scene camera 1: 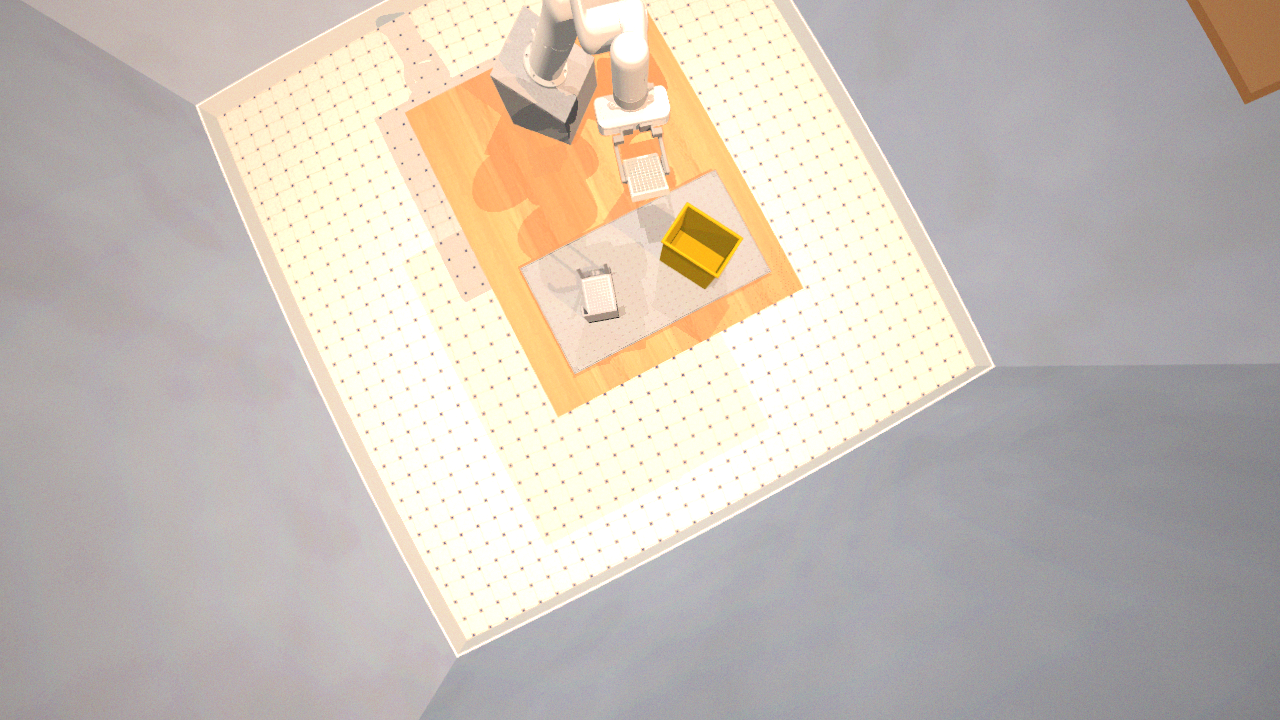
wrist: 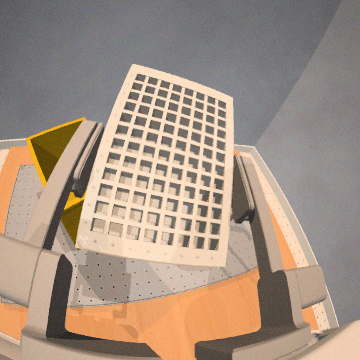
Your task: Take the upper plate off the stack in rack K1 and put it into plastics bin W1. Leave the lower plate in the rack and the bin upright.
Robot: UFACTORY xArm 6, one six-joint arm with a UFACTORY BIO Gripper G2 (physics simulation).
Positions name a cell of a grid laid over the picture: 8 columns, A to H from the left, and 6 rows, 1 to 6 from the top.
Labels:
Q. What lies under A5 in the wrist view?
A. My gripper.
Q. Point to a yellow bin W1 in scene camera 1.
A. At E3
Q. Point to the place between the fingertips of my gripper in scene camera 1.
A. E2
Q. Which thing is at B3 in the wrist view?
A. A yellow bin W1.

